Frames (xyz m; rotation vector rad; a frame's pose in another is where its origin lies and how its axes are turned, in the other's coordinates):
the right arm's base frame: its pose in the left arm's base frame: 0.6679 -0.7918 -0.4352 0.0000 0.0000 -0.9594
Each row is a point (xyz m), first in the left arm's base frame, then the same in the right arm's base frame.
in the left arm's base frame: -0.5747 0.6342 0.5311
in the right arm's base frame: -1.8809 -0.1990 0.9663
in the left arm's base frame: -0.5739 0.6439 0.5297
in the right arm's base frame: -1.8884 -0.1927 0.9649
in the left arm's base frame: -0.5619 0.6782 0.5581
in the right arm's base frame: -1.9096 -0.1632 0.9933
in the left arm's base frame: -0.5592 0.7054 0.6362
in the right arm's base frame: -1.9303 -0.1454 1.0714
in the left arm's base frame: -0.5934 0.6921 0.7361
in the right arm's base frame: -1.9391 -0.1810 1.1713
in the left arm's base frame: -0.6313 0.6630 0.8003
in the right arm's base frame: -1.9370 -0.2288 1.2355
